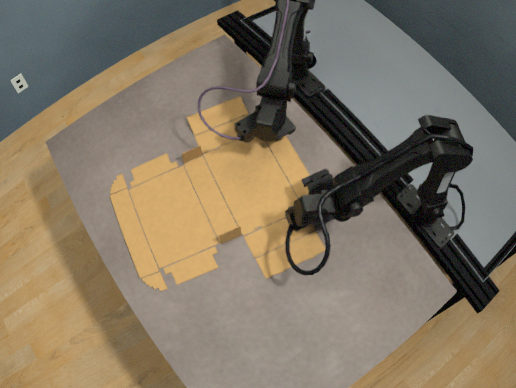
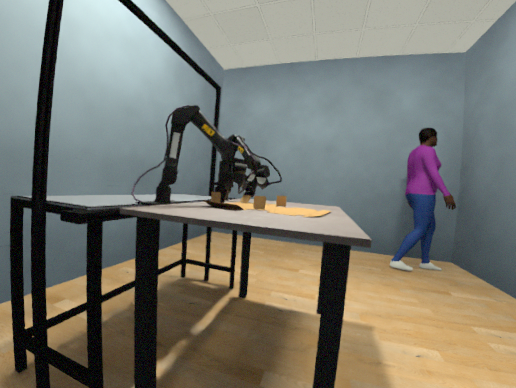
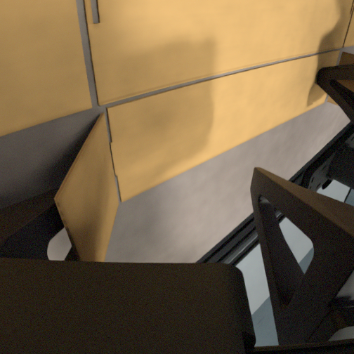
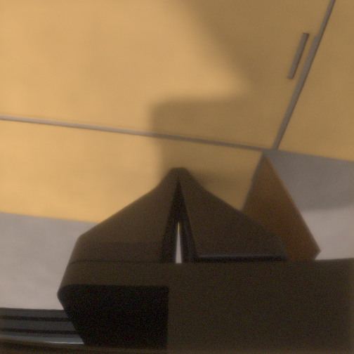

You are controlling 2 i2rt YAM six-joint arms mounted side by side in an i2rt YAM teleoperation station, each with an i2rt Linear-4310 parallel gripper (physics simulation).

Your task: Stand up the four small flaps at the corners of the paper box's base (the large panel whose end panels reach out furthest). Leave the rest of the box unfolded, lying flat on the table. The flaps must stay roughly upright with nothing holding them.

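Frame: origin at the left arm's base, x ahead, y left, z up, level; metres.
Seen in the pictures: left gripper, fingertip midpoint: [image 2: 241, 198]; left arm's base, link origin: [image 1: 425, 216]; right arm's base, link origin: [image 1: 297, 73] [image 2: 162, 203].
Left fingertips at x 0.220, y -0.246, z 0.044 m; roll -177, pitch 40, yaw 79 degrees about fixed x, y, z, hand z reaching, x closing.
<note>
Offsets run from my left fingertips to a thing's top centre. "spot": to the spot under its first point. Level surfaces: height alone.
The tan paper box lies unfolded, its base {spot: dx +0.104, dy -0.117, dz -0.026 m} [image 1: 250, 185] [image 3: 275, 25] [image 4: 75, 65] flat. Two corner flaps on the lid side, the upper flap {spot: dx +0.177, dy -0.271, dz +0.003 m} [image 1: 192, 154] [image 2: 259, 202] and the lower flap {spot: dx +0.231, dy -0.028, dz +0.003 m} [image 1: 230, 235] [image 2: 281, 201], stand roughly upright. The third flap [image 4: 280, 215] [image 2: 216, 196] is raised beside my right gripper [image 4: 178, 172], which is shut and empty over the nearby strip. The fourth flap [image 3: 90, 195] is raised at a slant between the fingers of my open left gripper [image 3: 179, 177]. One left finger is partly hidden behind it; contact is unclear.
The lid panel {spot: dx +0.316, dy -0.175, dz -0.027 m} [image 1: 170, 215] with its side tabs lies flat toward the table's far-left edge. Side panels [image 1: 287, 245] [image 1: 217, 115] reach out beyond the base. A black rail [image 1: 350, 125] runs along the arms' side of the grey table {dz -0.028 m} [image 1: 320, 325].
</note>
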